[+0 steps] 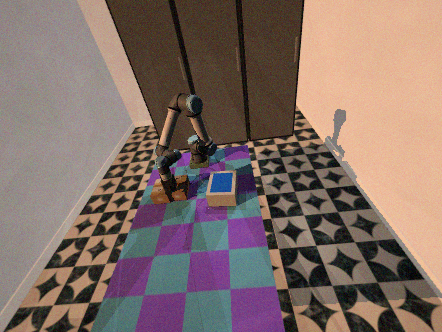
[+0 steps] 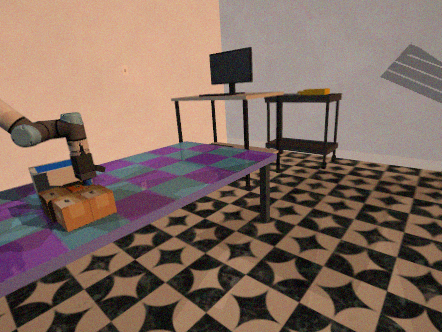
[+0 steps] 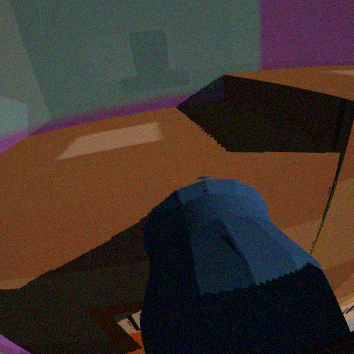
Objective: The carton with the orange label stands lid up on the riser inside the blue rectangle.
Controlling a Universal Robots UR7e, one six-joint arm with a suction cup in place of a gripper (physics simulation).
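Seen in the pictures: hand, tool point: point(image 1: 172, 192) point(image 2: 88, 187) point(image 3: 198, 206); arm's base, link origin: point(image 1: 199, 158).
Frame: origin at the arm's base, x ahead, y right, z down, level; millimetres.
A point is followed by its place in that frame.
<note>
Several brown cartons point(image 1: 160, 195) @[x 469, y 240, z -40 mm] point(image 2: 76, 211) @[x 330, y 323, z -16 mm] stand packed together on the purple and teal checkered table point(image 1: 210, 271) @[x 1000, y -153, z 47 mm] point(image 2: 199, 171) @[x 1003, y 236, z 47 mm]. One at the back of the cluster carries an orange label point(image 2: 75, 186) @[x 393, y 136, z -48 mm] point(image 3: 135, 338) @[x 382, y 119, z -48 mm]. My suction cup point(image 1: 169, 191) @[x 438, y 154, z -33 mm] point(image 2: 86, 182) point(image 3: 207, 191) points down and presses on that carton's top, right beside the label; the carton rests among the others. The tan riser point(image 1: 221, 199) @[x 549, y -218, z -27 mm] point(image 2: 58, 175) @[x 394, y -127, z -44 mm] with the blue rectangle point(image 1: 221, 182) @[x 427, y -223, z -73 mm] point(image 2: 49, 166) @[x 388, y -242, z -73 mm] on top stands just beside the cartons, with nothing on it.
The arm's base point(image 1: 198, 162) @[x 76, y -1, z -11 mm] sits at the table's far end, before a dark wardrobe point(image 1: 214, 53). Beyond the table's other end stand a desk with a monitor point(image 2: 230, 68) and a dark cart point(image 2: 303, 96) holding a yellow object.
</note>
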